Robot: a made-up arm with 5 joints. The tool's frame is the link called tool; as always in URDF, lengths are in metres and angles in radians. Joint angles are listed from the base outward. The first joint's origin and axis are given. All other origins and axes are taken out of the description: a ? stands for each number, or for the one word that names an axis. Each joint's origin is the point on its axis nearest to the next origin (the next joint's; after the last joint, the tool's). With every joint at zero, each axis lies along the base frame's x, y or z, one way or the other. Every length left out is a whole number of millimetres.
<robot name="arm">
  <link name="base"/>
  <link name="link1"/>
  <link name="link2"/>
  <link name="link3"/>
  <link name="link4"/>
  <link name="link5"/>
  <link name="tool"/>
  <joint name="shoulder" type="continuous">
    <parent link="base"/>
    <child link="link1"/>
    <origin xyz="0.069 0 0.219"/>
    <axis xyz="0 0 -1"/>
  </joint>
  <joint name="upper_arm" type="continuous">
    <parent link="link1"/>
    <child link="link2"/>
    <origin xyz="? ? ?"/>
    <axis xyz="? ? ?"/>
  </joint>
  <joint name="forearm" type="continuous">
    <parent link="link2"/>
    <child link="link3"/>
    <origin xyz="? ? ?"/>
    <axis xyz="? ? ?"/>
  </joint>
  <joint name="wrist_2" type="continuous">
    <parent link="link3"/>
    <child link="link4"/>
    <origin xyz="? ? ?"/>
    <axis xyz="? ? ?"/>
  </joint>
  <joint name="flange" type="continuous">
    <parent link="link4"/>
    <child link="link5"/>
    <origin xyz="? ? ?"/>
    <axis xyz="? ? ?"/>
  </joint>
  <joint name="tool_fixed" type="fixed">
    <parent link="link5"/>
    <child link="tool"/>
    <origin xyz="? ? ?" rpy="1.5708 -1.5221 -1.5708"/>
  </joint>
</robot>
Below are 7 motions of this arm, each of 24 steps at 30 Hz.
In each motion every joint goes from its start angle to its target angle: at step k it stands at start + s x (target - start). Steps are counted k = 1, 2, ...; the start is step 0. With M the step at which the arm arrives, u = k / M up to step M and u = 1 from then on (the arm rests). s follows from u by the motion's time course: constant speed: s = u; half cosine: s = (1 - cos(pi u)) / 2; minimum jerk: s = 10 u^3 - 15 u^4 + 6 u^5.
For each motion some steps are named. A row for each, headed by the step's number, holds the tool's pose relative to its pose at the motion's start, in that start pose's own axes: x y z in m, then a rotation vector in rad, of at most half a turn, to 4 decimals.
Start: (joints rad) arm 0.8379 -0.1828 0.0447 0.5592 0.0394
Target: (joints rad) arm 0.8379 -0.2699 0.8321 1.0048 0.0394
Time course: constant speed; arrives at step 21
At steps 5, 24:
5: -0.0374 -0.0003 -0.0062 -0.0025 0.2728 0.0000
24: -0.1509 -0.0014 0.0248 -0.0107 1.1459 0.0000

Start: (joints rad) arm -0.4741 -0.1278 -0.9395 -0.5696 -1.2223
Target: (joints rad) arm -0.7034 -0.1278 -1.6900 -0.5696 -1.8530
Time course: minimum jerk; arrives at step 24
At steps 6, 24:
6: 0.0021 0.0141 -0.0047 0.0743 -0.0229 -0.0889
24: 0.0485 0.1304 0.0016 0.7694 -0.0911 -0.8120

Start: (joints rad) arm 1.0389 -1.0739 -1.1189 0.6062 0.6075
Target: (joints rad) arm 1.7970 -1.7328 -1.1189 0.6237 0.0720
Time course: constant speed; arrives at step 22
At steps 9, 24:
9: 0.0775 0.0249 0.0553 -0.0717 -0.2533 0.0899
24: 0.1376 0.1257 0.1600 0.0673 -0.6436 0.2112

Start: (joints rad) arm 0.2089 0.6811 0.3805 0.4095 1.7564
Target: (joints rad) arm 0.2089 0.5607 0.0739 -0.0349 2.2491
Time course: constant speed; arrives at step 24
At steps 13, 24:
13: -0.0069 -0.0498 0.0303 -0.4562 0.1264 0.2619
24: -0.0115 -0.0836 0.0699 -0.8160 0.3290 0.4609

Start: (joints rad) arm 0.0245 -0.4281 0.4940 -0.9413 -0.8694
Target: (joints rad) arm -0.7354 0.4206 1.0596 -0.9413 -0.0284
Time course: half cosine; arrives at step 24
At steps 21, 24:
21: -0.1689 -0.0126 0.2036 0.0374 1.5266 0.4956
24: -0.1681 -0.0111 0.2136 0.0751 1.5884 0.5218

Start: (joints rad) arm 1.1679 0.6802 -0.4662 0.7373 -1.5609
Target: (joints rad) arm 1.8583 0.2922 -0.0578 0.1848 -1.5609
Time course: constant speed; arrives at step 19
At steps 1, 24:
1: 0.0110 0.0018 0.0027 0.0288 -0.0204 -0.0293
24: 0.1845 -0.0277 0.0933 0.5312 -0.5205 -0.4420

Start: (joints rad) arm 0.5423 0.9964 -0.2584 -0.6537 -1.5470
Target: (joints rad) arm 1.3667 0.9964 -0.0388 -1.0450 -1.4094
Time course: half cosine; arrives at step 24
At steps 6, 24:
6: 0.0382 -0.0011 0.0050 0.0269 -0.1200 0.0115
24: 0.2189 -0.0139 0.1165 0.1256 -0.8323 0.1307

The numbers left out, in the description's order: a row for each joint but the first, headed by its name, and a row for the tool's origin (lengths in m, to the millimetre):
upper_arm: xyz 0.034 -0.001 0, axis 0 1 0
forearm: xyz 0.031 0 0.123, axis 0 1 0
wrist_2: xyz 0.134 0 0.005, axis 0 1 0
flange: xyz 0.063 0 0, axis -1 0 0
tool: xyz 0 0 0

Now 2 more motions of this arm.
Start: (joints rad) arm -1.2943 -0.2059 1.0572 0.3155 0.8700
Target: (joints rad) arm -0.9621 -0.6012 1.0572 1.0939 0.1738
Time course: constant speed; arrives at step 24
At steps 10, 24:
10: -0.0216 -0.0052 0.0181 0.0658 0.1529 -0.4208
24: -0.0496 -0.0011 0.0469 0.1147 0.3848 -1.0139

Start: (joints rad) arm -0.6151 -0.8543 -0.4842 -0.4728 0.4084
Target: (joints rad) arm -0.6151 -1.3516 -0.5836 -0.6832 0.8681
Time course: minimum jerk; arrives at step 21
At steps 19, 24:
19: 0.1623 -0.0610 0.0440 -0.4480 -0.6722 0.4314
24: 0.1634 -0.0614 0.0447 -0.4525 -0.6765 0.4343

